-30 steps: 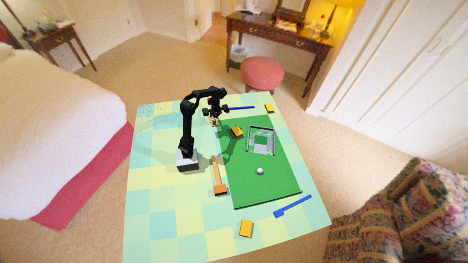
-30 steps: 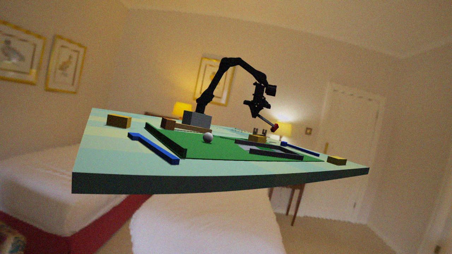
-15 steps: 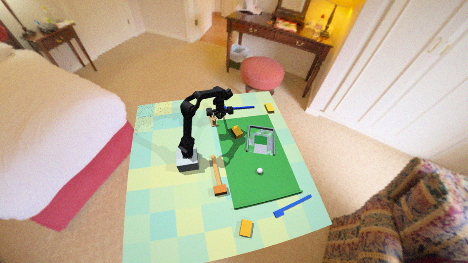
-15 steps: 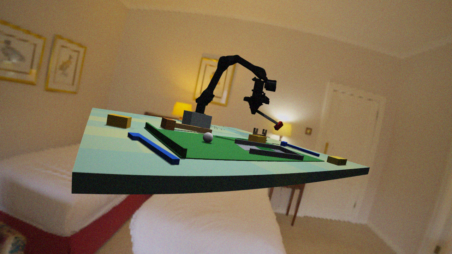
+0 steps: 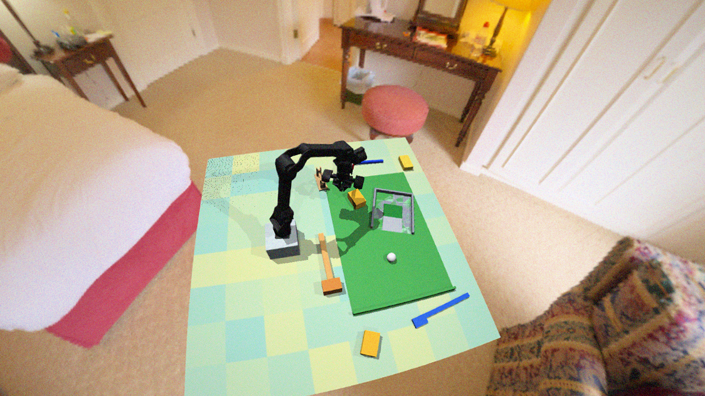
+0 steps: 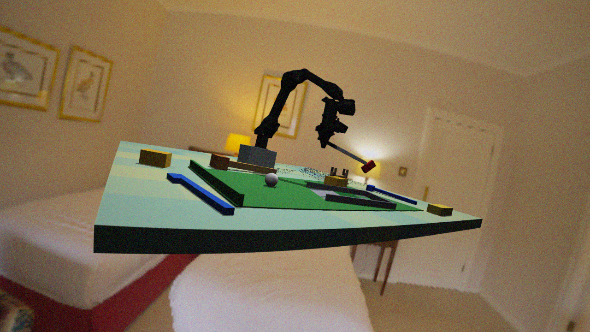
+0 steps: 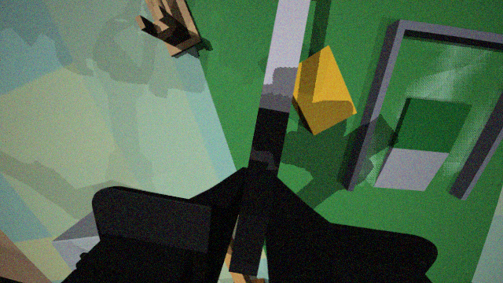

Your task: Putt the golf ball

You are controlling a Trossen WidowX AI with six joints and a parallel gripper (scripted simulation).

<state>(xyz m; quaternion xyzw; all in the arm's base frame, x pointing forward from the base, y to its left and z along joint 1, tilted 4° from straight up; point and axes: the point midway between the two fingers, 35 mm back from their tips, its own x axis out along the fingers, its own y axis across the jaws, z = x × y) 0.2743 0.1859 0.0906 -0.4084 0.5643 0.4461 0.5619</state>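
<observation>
Right now the red putter is 3 cm ahead of my gripper tip, 11 cm to the left of it and 1 cm below it. The rest, counted from my gripper tip: tan stand: 11 cm behind, 18 cm to the left, 12 cm below; green mat: 21 cm ahead, 14 cm to the right, 15 cm below; blue putter: 12 cm ahead, 32 cm to the left, 14 cm below.
</observation>
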